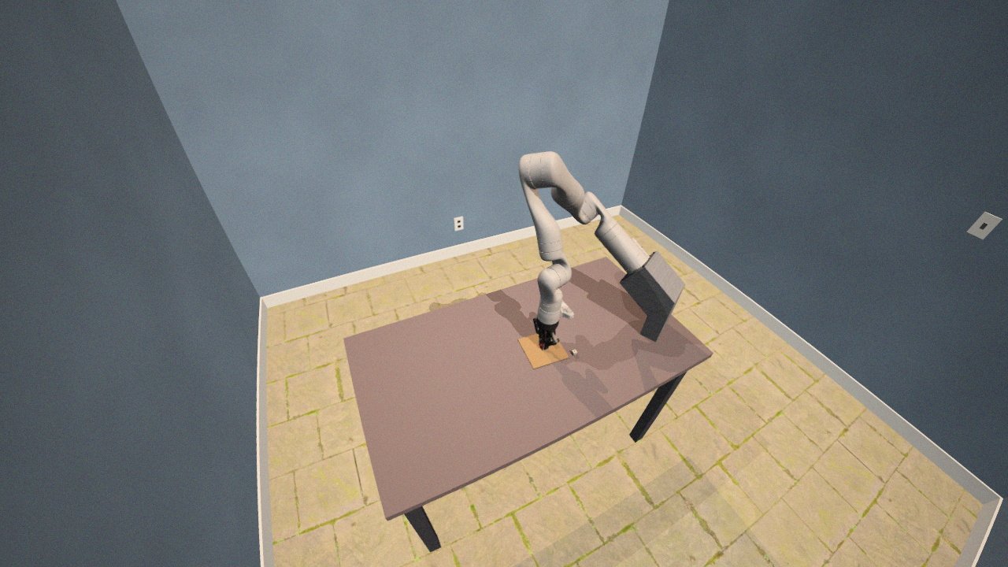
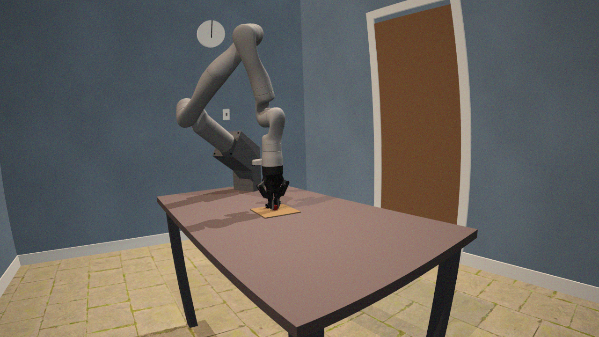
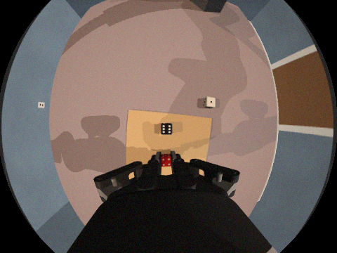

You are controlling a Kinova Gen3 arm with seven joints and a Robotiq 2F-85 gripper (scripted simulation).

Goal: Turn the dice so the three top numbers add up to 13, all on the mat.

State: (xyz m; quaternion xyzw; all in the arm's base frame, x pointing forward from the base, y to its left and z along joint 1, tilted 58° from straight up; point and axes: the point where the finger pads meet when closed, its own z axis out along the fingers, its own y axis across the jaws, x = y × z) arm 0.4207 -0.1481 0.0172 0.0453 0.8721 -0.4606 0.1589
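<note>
My gripper is now 10 mm above the red die. From my hand the other things lie so: tan mat 30 mm below.
</note>
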